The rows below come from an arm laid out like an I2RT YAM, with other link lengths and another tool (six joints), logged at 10 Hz.
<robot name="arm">
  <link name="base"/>
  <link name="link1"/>
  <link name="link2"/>
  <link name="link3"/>
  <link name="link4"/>
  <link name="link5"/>
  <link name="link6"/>
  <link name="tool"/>
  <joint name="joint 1" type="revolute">
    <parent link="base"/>
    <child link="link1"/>
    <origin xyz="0 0 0.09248" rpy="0 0 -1.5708"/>
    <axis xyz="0 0 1"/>
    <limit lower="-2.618" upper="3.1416"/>
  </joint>
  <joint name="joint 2" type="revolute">
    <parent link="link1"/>
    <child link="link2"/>
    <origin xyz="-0.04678 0.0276 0.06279" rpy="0 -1.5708 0"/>
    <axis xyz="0 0 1"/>
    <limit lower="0" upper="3.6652"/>
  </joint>
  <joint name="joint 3" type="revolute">
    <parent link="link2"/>
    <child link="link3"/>
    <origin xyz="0 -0.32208 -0.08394" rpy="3.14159 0 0"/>
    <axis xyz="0 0 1"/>
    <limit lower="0" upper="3.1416"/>
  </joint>
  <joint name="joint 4" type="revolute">
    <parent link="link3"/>
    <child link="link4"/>
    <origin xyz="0.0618 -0.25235 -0.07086" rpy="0 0 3.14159"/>
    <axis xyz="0 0 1"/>
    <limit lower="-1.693" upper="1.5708"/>
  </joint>
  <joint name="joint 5" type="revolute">
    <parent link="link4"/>
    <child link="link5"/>
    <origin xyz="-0.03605 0.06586 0.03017" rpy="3.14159 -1.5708 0"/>
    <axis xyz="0 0 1"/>
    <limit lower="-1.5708" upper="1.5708"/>
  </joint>
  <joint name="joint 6" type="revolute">
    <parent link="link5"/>
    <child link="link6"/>
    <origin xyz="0 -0.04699 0.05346" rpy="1.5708 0 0"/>
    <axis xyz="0 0 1"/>
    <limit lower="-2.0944" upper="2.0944"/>
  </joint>
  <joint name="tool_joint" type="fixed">
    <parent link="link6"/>
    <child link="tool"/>
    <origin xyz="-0.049 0.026 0.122" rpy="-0.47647 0 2.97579"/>
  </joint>
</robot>
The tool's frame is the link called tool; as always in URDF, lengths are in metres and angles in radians.
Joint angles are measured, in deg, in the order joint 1, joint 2, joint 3, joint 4, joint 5, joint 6. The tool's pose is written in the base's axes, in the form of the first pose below.
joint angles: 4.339, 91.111, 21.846, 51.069, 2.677, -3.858
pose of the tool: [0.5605 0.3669 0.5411 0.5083 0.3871 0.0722 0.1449]
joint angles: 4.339, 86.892, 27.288, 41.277, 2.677, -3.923
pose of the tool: [0.5601 0.3670 0.5421 0.5077 0.3969 0.0729 0.1717]
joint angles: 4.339, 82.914, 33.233, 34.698, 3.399, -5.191
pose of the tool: [0.5810 0.3477 0.5295 0.5111 0.4110 0.0712 0.2150]
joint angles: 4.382, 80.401, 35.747, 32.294, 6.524, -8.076
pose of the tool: [0.6131 0.3294 0.5236 0.4915 0.4160 0.0609 0.2394]
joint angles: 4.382, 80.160, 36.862, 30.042, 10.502, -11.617
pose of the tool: [0.6333 0.3244 0.5387 0.4511 0.4176 0.0468 0.2382]
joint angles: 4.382, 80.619, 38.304, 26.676, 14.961, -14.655
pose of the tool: [0.6455 0.3282 0.5595 0.4032 0.4181 0.0314 0.2313]
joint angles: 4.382, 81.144, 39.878, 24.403, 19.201, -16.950
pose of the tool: [0.6588 0.3312 0.5703 0.3619 0.4201 0.0172 0.2302]
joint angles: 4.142, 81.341, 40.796, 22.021, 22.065, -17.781
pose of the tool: [0.6631 0.3404 0.5781 0.3320 0.4183 0.0062 0.2271]
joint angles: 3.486, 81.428, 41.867, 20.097, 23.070, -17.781
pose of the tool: [0.6642 0.3488 0.5797 0.3180 0.4183 -0.0016 0.2280]
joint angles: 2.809, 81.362, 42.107, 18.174, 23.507, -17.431
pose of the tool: [0.6597 0.3594 0.5844 0.3068 0.4147 -0.0078 0.2238]
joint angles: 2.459, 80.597, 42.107, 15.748, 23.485, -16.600
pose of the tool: [0.6523 0.3699 0.5885 0.3023 0.4082 -0.0101 0.2209]
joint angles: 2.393, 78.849, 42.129, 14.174, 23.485, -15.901
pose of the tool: [0.6534 0.3738 0.5833 0.3051 0.4026 -0.0103 0.2276]
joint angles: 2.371, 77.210, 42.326, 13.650, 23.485, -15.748
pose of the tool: [0.6599 0.3715 0.5747 0.3101 0.4000 -0.0105 0.2380]
